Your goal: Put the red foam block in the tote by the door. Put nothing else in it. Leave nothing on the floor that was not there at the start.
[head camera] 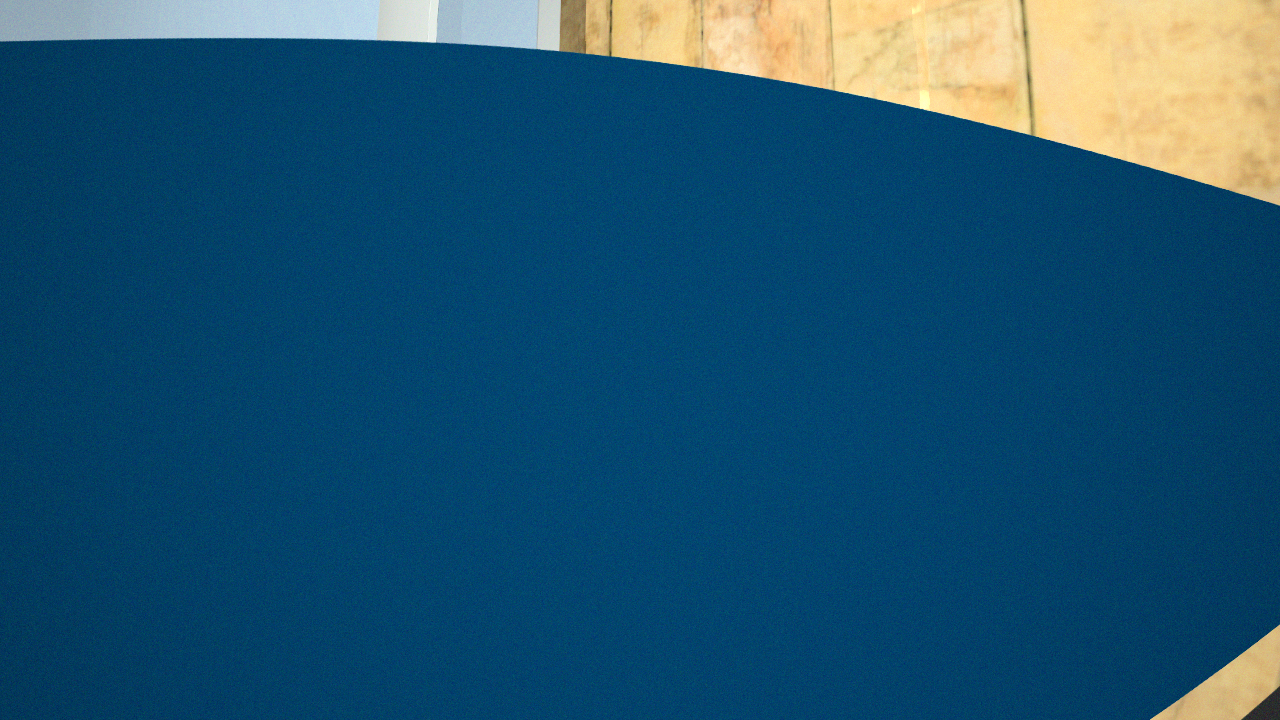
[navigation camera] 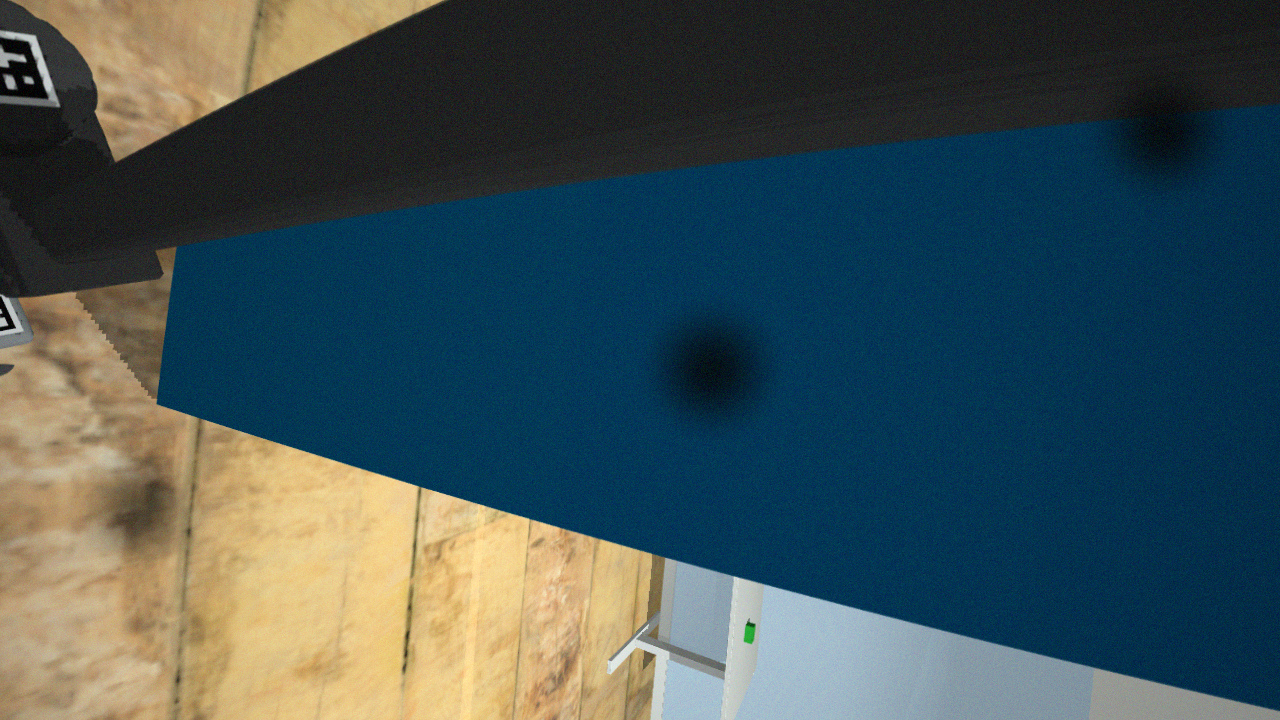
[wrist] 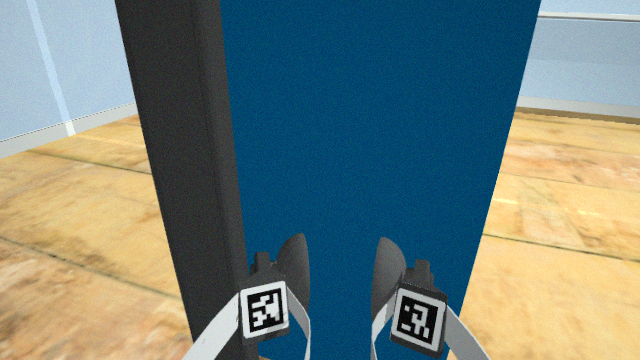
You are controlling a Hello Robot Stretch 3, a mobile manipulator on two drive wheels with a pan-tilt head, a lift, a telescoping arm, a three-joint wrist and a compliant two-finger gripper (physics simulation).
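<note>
My gripper shows at the bottom of the wrist view. Its two dark fingertips stand apart, with nothing between them, so it is open. Behind them rises a large blue upright surface. The red foam block, the tote and the door do not show in these views. In the navigation view, dark wrist parts with marker tags show at the left edge; the fingertips cannot be made out there.
The blue surface fills much of each view, very near. A dark upright post stands left of the fingers. A dark band crosses the navigation view. A green block sits on a white table by the wall.
</note>
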